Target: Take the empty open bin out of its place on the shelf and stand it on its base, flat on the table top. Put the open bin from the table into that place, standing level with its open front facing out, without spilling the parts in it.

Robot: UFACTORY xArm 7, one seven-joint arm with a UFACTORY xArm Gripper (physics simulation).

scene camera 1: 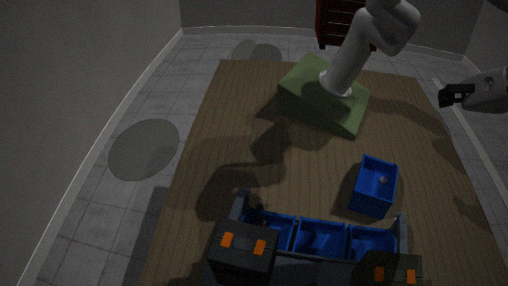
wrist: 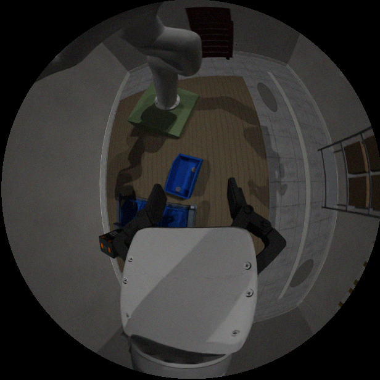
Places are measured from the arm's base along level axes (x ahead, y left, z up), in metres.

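Pixels of known places: gripper, fingertip midpoint: (scene camera 1: pixel 458 101); arm's base at its link origin: (scene camera 1: pixel 334 84).
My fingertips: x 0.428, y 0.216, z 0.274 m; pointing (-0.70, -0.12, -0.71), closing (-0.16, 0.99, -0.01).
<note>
For each thing: its top centre in the pictures, then the offset to it from my fingertips. "pt": a spot on its surface instead.
- blue open bin at a spot on its surface: (scene camera 1: pixel 367 202) pt dx +0.029, dy -0.118, dz -0.292 m
- shelf at a spot on its surface: (scene camera 1: pixel 402 235) pt dx +0.135, dy -0.044, dz -0.255 m
- left bin at a spot on its surface: (scene camera 1: pixel 281 229) pt dx +0.108, dy -0.307, dz -0.331 m
- middle bin at a spot on its surface: (scene camera 1: pixel 321 239) pt dx +0.120, dy -0.214, dz -0.331 m
- right bin at a spot on its surface: (scene camera 1: pixel 372 243) pt dx +0.118, dy -0.089, dz -0.331 m
- left box at its top centre: (scene camera 1: pixel 243 243) dx +0.264, dy -0.343, dz -0.116 m
- right box at its top centre: (scene camera 1: pixel 395 275) dx +0.274, dy -0.113, dz -0.141 m
A blue open bin (scene camera 1: pixel 367 202) (wrist: pixel 174 176) stands on the wooden table top, with a small light part visible inside in the scene view and two in the wrist view. The shelf (scene camera 1: pixel 402 235) (wrist: pixel 192 215) holds three blue bins side by side: a left bin (scene camera 1: pixel 281 229), a middle bin (scene camera 1: pixel 321 239) and a right bin (scene camera 1: pixel 372 243) (wrist: pixel 175 218). I make out no parts in the middle bin; the interiors are dark and partly hidden. My gripper (scene camera 1: pixel 443 97) (wrist: pixel 194 188) is open and empty, high at the right side of the table, apart from every bin.
Two dark boxes with orange latches, a left box (scene camera 1: pixel 243 243) (wrist: pixel 106 246) and a right box (scene camera 1: pixel 393 265), stand on the shelf unit. The arm's green wedge base (scene camera 1: pixel 305 107) (wrist: pixel 188 105) is behind the table bin. A red cabinet (scene camera 1: pixel 336 25) (wrist: pixel 210 32) stands beyond the table.
</note>
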